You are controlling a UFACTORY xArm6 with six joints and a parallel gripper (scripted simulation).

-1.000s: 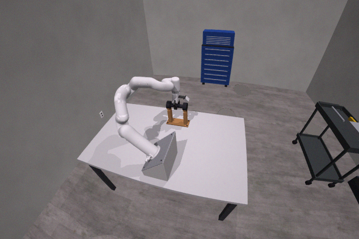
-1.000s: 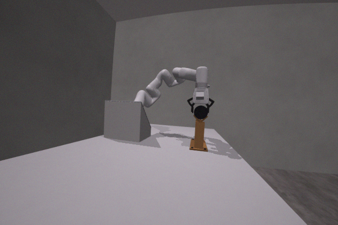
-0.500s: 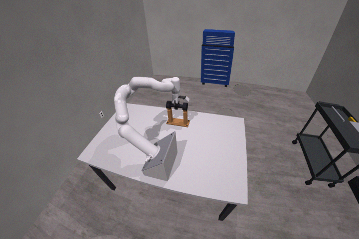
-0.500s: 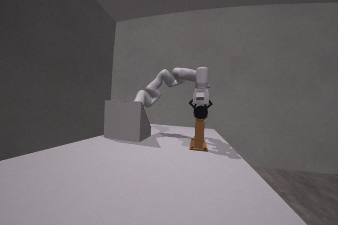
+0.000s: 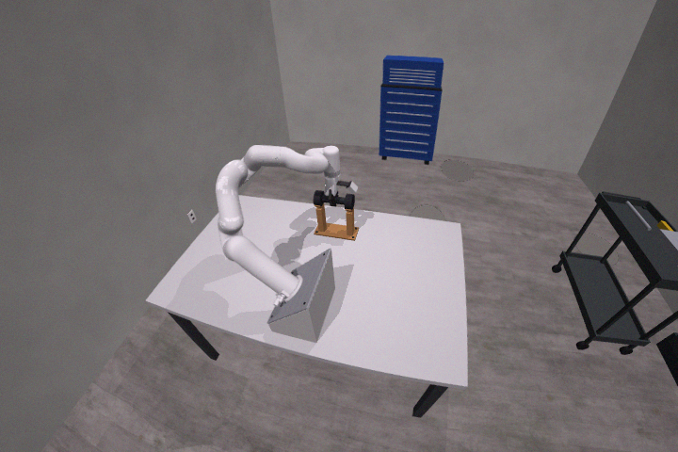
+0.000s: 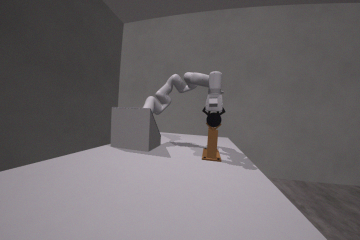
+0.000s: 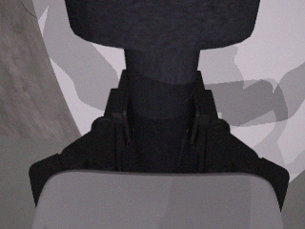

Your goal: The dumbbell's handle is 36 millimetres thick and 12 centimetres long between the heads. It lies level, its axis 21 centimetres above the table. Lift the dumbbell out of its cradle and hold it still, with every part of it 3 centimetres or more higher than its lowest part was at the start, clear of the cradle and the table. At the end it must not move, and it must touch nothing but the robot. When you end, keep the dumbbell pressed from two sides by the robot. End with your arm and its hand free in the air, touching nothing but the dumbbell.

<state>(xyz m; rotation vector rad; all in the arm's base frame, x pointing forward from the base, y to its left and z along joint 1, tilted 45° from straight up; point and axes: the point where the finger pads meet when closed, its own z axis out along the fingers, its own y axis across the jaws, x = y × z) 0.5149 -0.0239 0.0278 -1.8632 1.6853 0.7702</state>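
Now: the dumbbell right at my hand. The rest, counted from my hand: cradle 120 mm below.
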